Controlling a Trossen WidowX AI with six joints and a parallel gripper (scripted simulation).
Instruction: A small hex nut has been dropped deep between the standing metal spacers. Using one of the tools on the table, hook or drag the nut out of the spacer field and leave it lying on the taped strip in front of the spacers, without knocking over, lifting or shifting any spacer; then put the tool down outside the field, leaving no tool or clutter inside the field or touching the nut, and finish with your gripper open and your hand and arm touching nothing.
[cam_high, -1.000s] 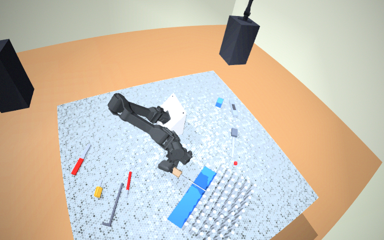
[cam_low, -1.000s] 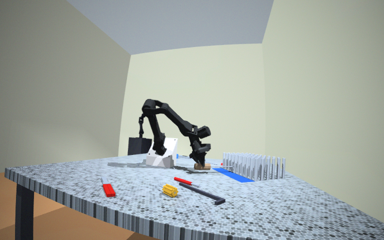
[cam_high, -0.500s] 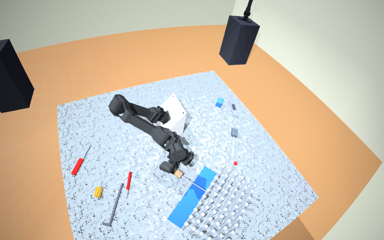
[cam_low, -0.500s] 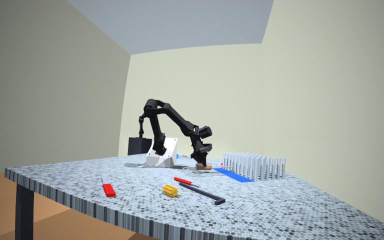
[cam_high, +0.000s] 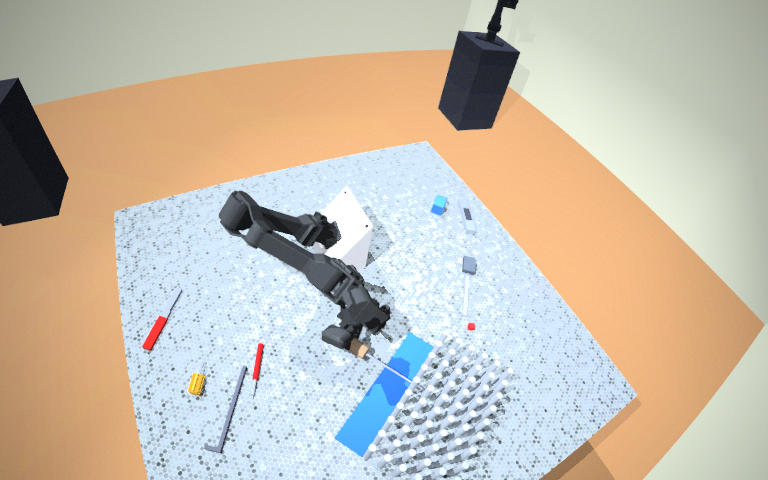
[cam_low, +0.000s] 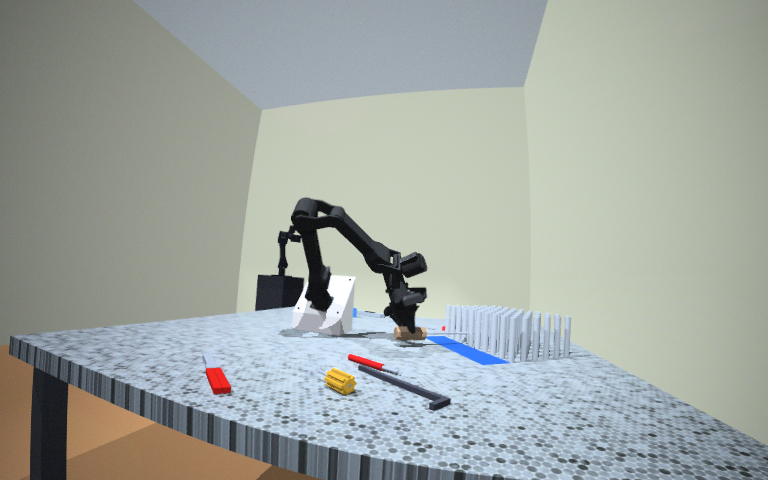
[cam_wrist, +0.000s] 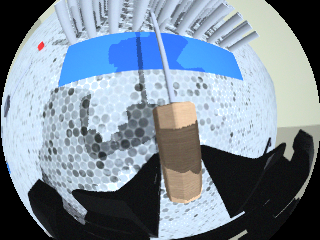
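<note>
My gripper tip is now 130 mm short of the blue taped strip, 60 mm to the right of it and 40 mm above it. Round my gripper tip: hook tool: 80 mm ahead, 60 mm to the left; then hex nut: 240 mm ahead, 180 mm to the left, 30 mm below; then red screwdriver: 10 mm ahead, 260 mm to the right, 30 mm below.
</note>
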